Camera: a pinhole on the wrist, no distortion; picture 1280 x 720 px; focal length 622.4 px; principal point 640.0 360.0 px. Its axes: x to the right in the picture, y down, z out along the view. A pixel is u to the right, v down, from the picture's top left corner.
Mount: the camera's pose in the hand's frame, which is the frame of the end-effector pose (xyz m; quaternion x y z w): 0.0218 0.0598 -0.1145 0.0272 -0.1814 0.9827 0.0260
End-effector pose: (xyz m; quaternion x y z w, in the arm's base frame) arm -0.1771 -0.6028 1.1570 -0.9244 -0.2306 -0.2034 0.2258
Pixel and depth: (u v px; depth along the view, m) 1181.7 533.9 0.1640
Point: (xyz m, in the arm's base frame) -0.2813 -0.5974 1.0874
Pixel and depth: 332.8 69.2 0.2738
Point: 0.0535 -0.5127 1.0723
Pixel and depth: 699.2 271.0 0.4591
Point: -0.1042 -0.3954 0.8946
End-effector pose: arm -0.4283 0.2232 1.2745 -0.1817 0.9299 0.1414 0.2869
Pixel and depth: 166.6 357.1 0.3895
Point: -0.5366 0.1415 0.8810
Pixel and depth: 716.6 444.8 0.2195
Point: -0.3721 0.2116 1.2010
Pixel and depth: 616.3 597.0 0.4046
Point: -0.2673 0.0825 1.0466
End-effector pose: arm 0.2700 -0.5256 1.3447 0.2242 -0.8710 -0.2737 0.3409
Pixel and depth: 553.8 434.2 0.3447
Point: 0.1007 -0.5895 1.2009
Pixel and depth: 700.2 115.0 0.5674
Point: -0.1040 -0.3173 1.0824
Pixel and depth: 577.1 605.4 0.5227
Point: 0.0665 -0.7197 0.9990
